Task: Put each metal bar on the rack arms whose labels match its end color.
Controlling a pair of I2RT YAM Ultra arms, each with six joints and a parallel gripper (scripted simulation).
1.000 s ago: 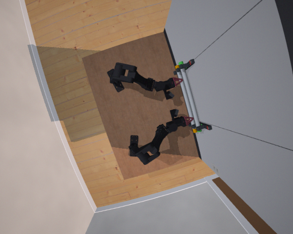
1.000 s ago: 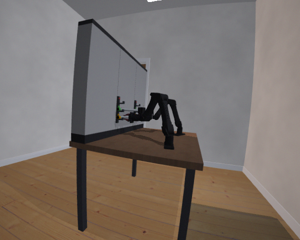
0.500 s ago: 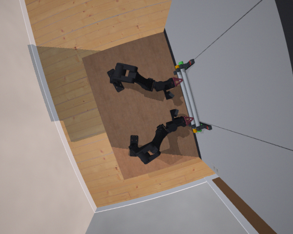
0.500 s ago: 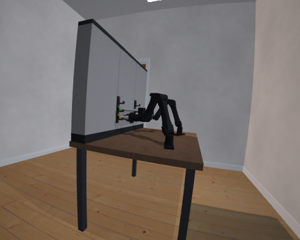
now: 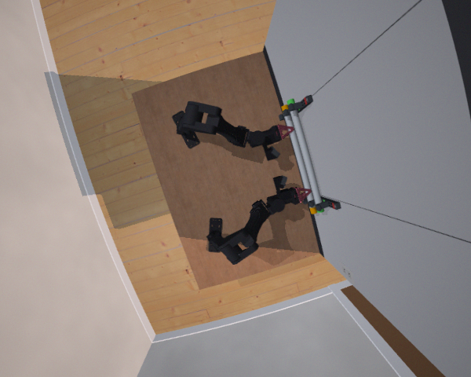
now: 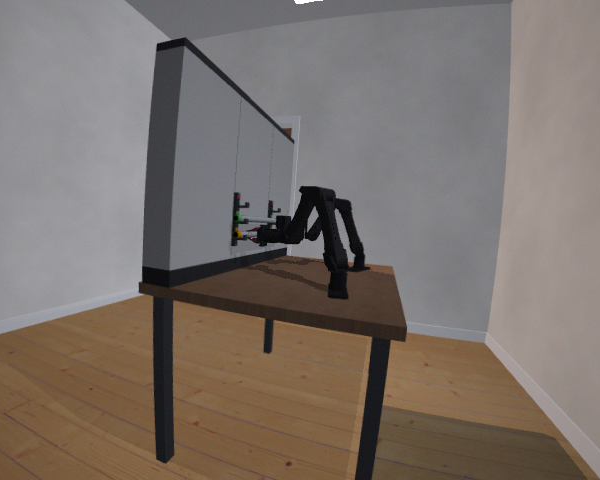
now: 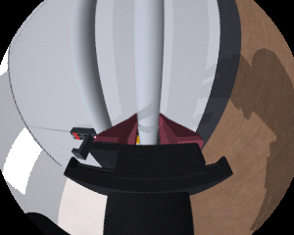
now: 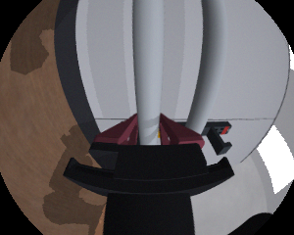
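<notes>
The metal bar is 150 mm to the left of my right hand. The rest, counted from my right hand: green-ended bar: 160 mm to the left, 70 mm above; then grey wall panel: 100 mm ahead, 170 mm to the left, 250 mm above.
My left hand is 1 cm short of the metal bar and 15 cm to the left of it. From my left hand the other things lie so: green-ended bar 1 cm ahead, 14 cm to the right, 7 cm above; then grey wall panel 11 cm ahead, 12 cm to the right, 25 cm above.
</notes>
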